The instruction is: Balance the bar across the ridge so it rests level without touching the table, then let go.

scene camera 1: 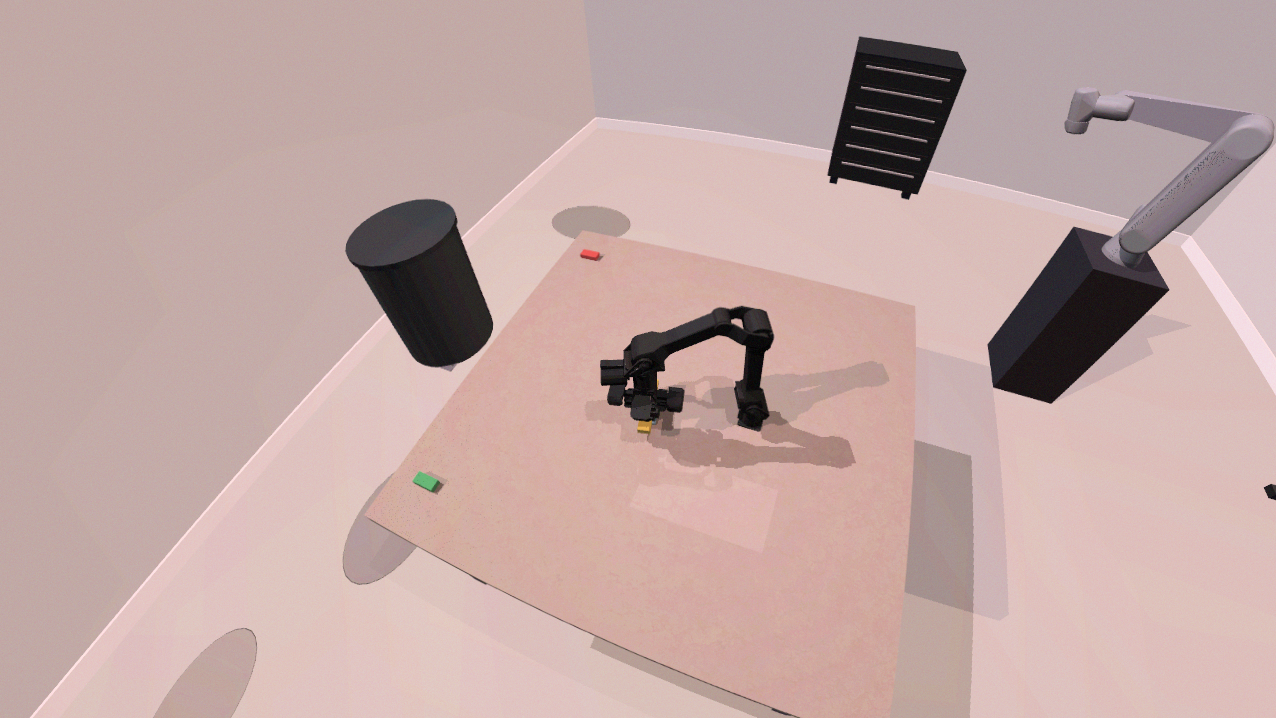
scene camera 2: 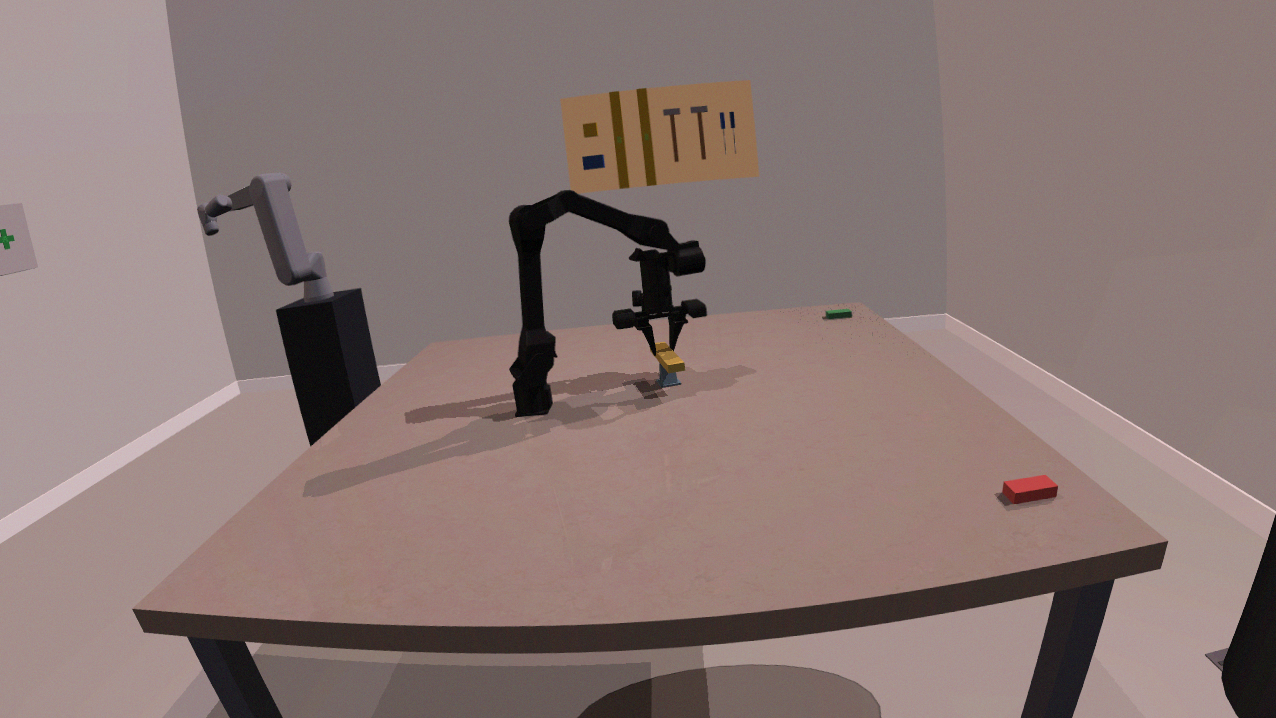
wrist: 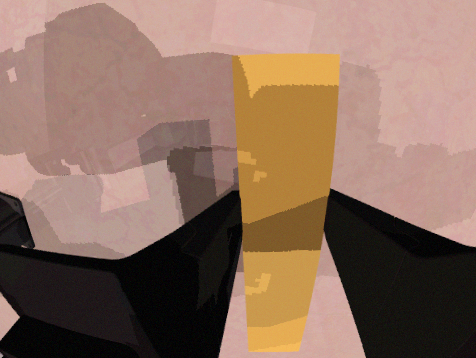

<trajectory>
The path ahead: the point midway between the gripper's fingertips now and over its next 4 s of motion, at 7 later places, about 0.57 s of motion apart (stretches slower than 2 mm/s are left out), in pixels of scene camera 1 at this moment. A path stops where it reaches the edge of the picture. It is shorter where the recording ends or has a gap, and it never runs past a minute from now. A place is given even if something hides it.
My gripper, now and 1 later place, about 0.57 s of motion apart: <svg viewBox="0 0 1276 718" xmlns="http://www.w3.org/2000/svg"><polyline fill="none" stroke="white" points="646,414 644,398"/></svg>
</trajectory>
